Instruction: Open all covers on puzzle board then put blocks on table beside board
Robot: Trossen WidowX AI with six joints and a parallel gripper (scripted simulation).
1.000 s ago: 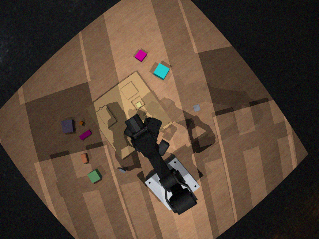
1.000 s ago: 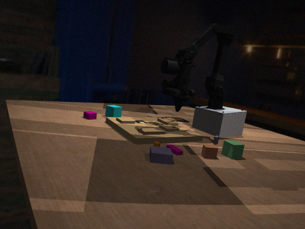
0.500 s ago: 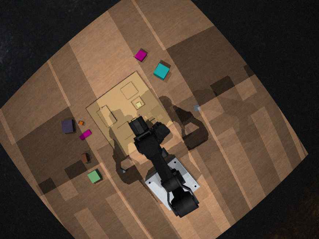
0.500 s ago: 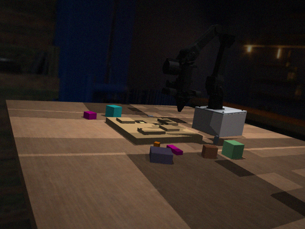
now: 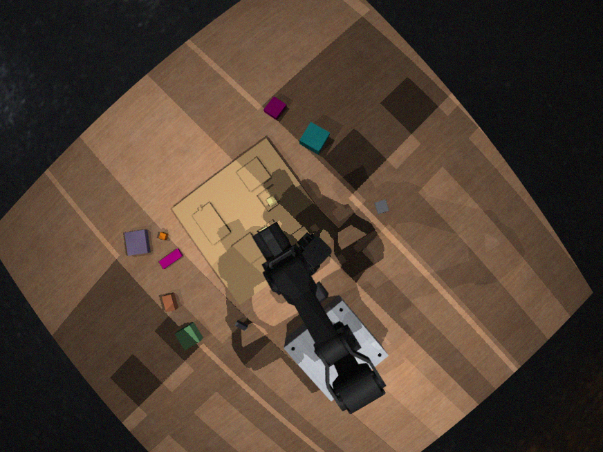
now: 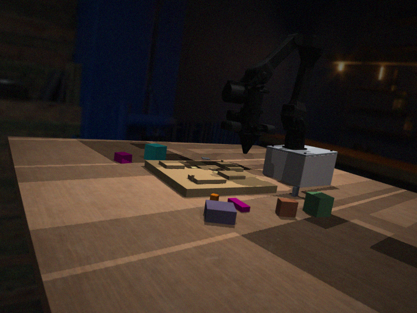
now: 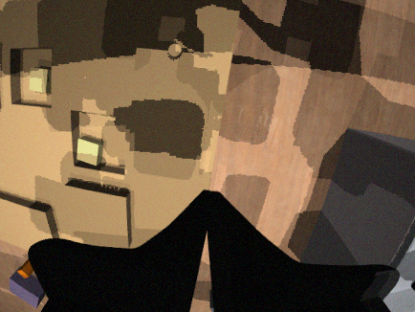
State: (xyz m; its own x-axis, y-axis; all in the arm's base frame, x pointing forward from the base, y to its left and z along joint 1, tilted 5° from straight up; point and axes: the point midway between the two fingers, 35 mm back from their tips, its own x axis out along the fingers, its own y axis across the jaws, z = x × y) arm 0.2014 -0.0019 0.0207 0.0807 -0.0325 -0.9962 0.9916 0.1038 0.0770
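My gripper tip is now 13 cm short of the tan puzzle board, 6 cm above it and 3 cm to the right of it. From my gripper tip the other things lie so: teal cube: 24 cm ahead, 20 cm to the right, 5 cm below; then grey tile: 26 cm to the right, 8 cm below, 1 cm ahead; then magenta bar: 27 cm to the left, 17 cm ahead, 7 cm below.
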